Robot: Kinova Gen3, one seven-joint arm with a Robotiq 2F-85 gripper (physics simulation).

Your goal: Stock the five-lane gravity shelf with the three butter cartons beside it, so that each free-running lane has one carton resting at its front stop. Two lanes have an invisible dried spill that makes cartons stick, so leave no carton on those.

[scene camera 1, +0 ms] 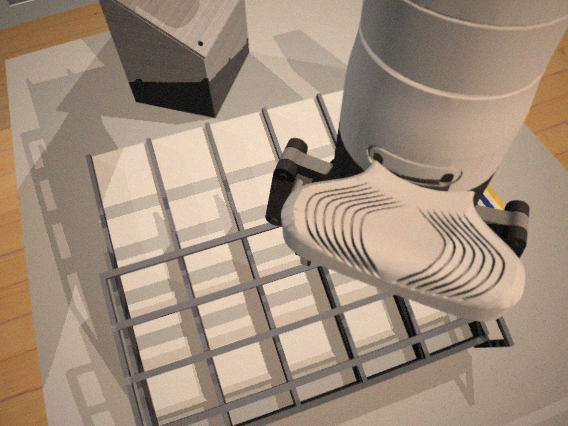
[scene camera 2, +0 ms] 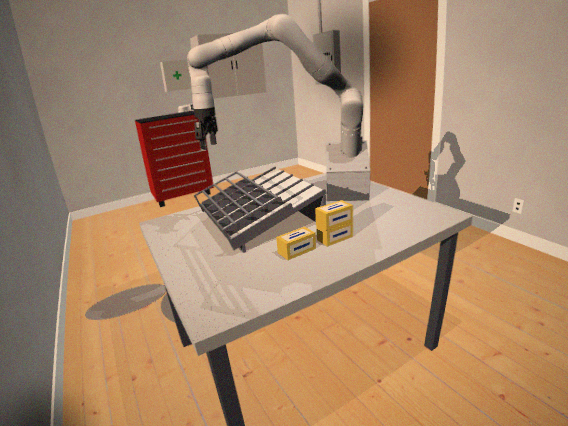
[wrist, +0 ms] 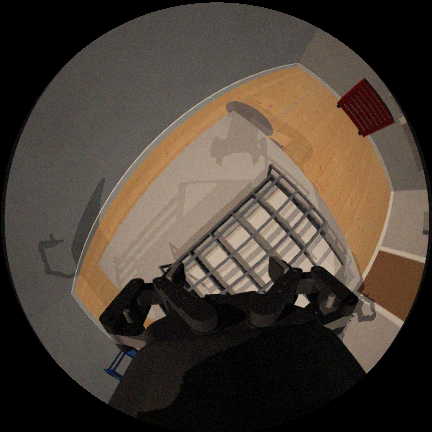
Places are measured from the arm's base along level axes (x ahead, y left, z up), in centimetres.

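Pixels of known places: gripper, between the fingertips: (scene camera 2: 209, 147) (wrist: 226, 269); arm's base, origin of its link: (scene camera 2: 350, 150).
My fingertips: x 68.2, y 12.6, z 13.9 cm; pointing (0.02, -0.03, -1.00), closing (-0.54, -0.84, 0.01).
Ahead of a thing's pixels: the offset from my fingertips to its top centre.
The five-lane shelf (scene camera 1: 150, 262) (scene camera 2: 260, 227) (wrist: 211, 234) slopes down to its front stop, with grey bars crossing over its lower part. I see no carton in the visible parts of its lanes; the arm hides some of it in scene camera 1. In scene camera 2 one yellow butter carton @[dx -21.1, dy +27.9, dz -29.1 cm] (scene camera 2: 297, 243) lies alone beside the shelf; farther back, an upper carton @[dx -37.3, dy +26.2, dz -22.7 cm] (scene camera 2: 335, 215) sits on a lower carton @[dx -37.3, dy +26.3, dz -29.1 cm] (scene camera 2: 339, 233). A sliver of a carton (scene camera 1: 495, 197) shows past the wrist in scene camera 1. My gripper (scene camera 2: 208, 145) (wrist: 226, 269) is open and empty, pointing down high above the shelf.
The arm's base block (scene camera 1: 172, 55) (scene camera 2: 347, 185) stands behind the shelf, near the stacked cartons. A red drawer cabinet (scene camera 2: 175, 160) (wrist: 366, 107) stands on the floor beyond the table (scene camera 2: 300, 300). The crossing bars stand above the lanes.
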